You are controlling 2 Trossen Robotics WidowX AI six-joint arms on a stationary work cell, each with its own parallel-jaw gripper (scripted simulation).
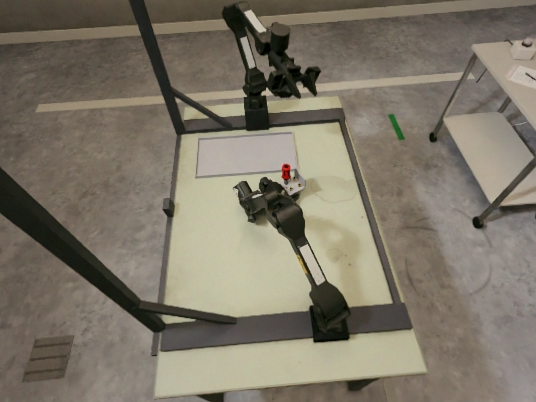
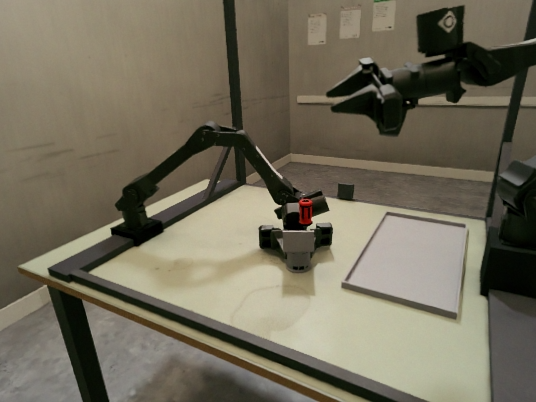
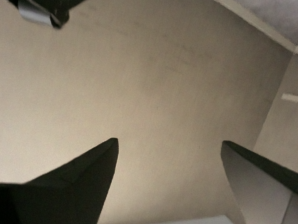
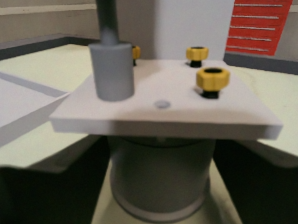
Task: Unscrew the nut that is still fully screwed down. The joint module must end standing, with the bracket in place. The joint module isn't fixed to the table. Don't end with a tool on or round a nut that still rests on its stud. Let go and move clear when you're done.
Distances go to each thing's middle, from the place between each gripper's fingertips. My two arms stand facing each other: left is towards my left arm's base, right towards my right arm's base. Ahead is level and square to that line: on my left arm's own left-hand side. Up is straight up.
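Shallow grey tray (image 2: 418, 260): 27 cm to the left of my right hand, 10 cm behind it and 3 cm below it. Pale bracket (image 4: 163, 76): 4 cm above my right hand, 3 cm ahead of it and 1 cm to the left of it.
Shallow grey tray: 15 cm to the left of my left hand, 18 cm behind it and 39 cm below it. Relative to the pale bracket, my left gripper is 5 cm past it, 11 cm to the left of it and 32 cm above it.
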